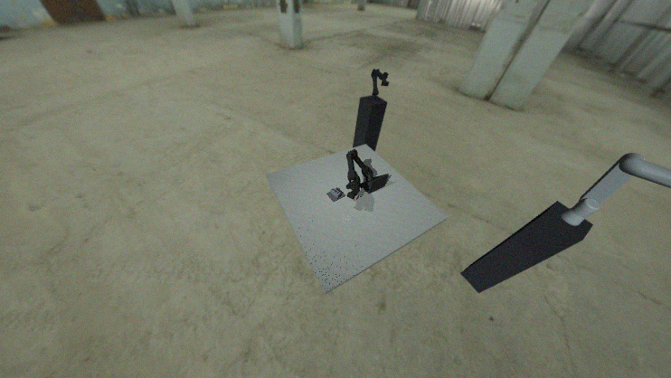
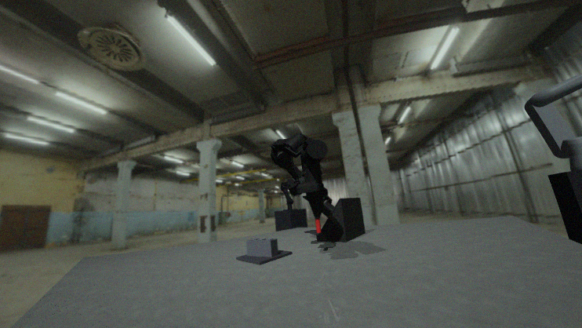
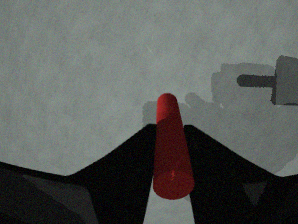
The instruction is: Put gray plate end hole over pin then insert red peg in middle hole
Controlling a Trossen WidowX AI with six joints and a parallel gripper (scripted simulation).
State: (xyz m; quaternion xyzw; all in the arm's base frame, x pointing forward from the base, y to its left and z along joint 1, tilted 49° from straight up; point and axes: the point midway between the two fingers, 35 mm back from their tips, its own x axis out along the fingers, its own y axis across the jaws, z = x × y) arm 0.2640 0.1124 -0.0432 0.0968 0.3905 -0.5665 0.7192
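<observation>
Now: the gray plate 9 cm ahead of my gripper tip, 17 cm to the right of it and 7 cm below it. From my gripper tip the other things lie so: red peg right at my gripper tip; dark base 8 cm ahead, 16 cm to the right, 10 cm below.
</observation>
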